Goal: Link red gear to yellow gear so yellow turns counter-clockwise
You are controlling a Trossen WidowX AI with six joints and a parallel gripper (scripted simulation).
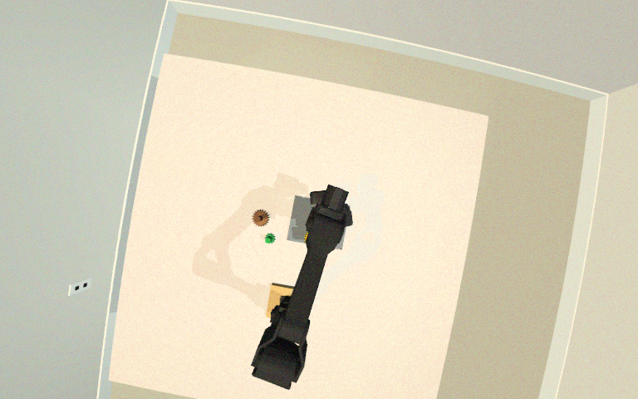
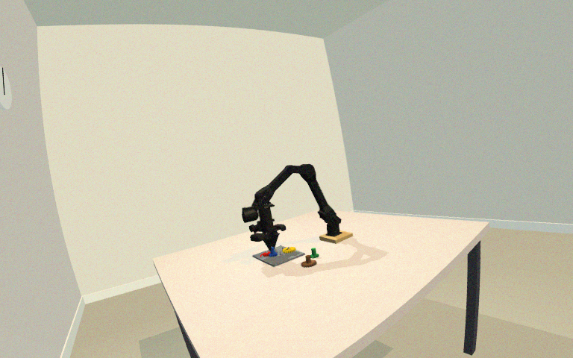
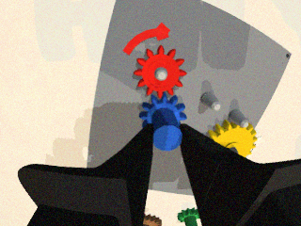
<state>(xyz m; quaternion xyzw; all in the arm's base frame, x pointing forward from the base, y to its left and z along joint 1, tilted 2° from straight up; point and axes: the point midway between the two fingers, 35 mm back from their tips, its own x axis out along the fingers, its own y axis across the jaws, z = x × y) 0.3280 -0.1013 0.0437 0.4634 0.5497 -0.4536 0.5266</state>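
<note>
Now: the blue gear 10 mm below my gripper tip. Also, from my gripper tip: yellow gear: 80 mm behind, 30 mm to the left, 20 mm below; red gear: 40 mm to the right, 20 mm below, 10 mm ahead; red arrow: 60 mm to the right, 30 mm below, 30 mm ahead.
</note>
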